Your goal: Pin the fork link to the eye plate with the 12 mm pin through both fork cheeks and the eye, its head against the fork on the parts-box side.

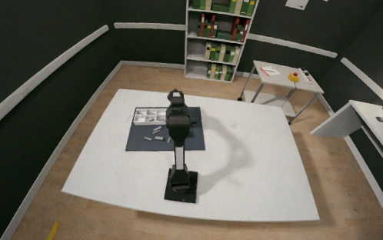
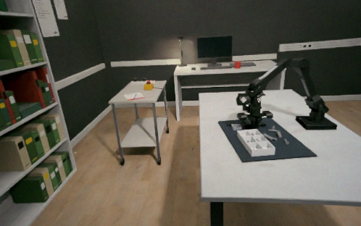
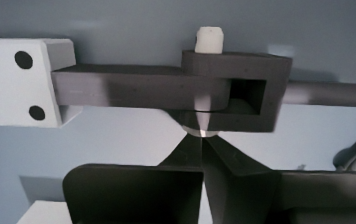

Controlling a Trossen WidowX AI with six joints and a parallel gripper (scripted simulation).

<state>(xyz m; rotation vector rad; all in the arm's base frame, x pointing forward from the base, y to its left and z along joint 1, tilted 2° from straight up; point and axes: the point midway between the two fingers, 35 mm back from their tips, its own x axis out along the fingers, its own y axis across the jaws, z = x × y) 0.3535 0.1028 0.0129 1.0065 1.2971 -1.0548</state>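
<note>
My hand is 2 cm short of the eye plate, 3 cm to the left of it and 3 cm above it. Round my hand: dark blue mat 2 cm behind, 7 cm to the left, 4 cm below; then grey block 10 cm ahead, 1 cm to the right, 2 cm below; then pin 11 cm behind, 2 cm to the right, 3 cm below.
</note>
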